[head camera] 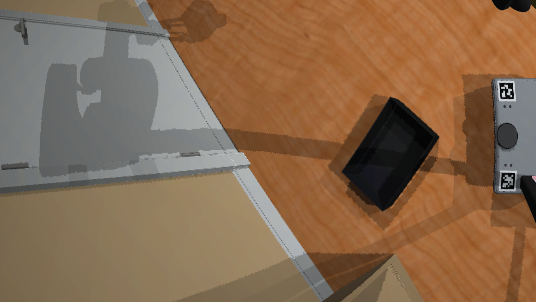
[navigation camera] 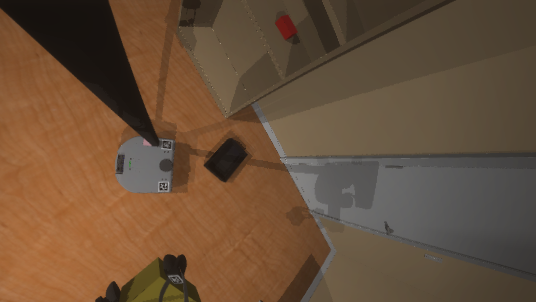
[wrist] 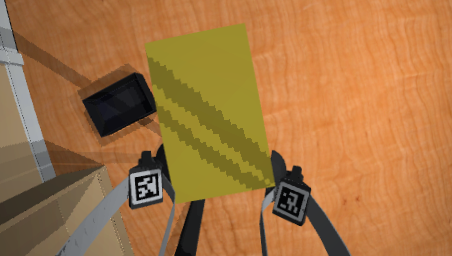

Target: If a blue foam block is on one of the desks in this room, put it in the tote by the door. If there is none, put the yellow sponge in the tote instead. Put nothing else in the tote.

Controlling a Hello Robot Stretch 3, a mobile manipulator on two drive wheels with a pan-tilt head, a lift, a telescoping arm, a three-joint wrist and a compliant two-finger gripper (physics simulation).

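My gripper (navigation camera: 144, 280) (wrist: 221, 162) is shut on the yellow sponge (navigation camera: 150, 290) (wrist: 207, 100), a large upright-looking block between the two fingertips, held above the floor. The black tote (head camera: 411, 172) (navigation camera: 237, 167) (wrist: 146, 92) stands open on the wooden floor near the door; its visible inside is dark and shows no object. In the navigation camera view the sponge is at the bottom left, apart from the tote. In the wrist view the tote is left of the sponge, lower down. A dark part of the gripper shows at the top right of the head camera view. No blue foam block or desk shows.
The grey door (head camera: 30, 100) (navigation camera: 450, 200) is beyond the tote. A tan shelf unit (head camera: 405, 280) (navigation camera: 215, 85) (wrist: 107, 200) stands near it, with a red block (navigation camera: 286, 27) inside. My grey base (head camera: 522, 110) (navigation camera: 142, 175) is on the tote's other side, below the dark mast (navigation camera: 85, 60).
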